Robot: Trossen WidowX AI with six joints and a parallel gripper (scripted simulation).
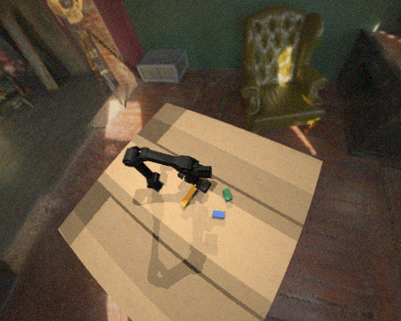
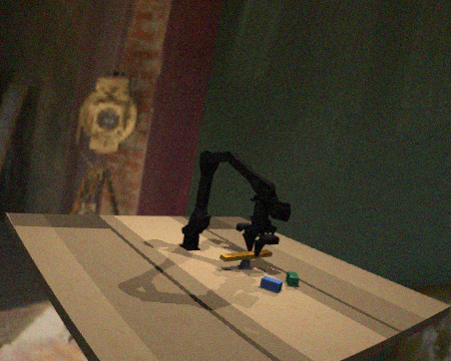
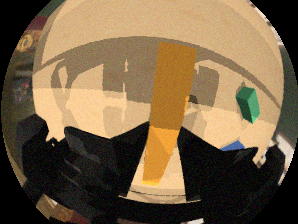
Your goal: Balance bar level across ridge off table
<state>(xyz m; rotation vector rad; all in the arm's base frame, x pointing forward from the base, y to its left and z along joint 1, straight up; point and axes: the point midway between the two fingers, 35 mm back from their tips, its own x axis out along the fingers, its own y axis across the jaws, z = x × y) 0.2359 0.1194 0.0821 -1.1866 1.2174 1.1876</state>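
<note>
The orange bar is 3 cm to the right of my gripper tip. The rest, counted from my gripper tip: green block (18 cm ahead, 4 cm to the left, 3 cm below); then blue block (19 cm ahead, 8 cm to the right, 3 cm below).
</note>
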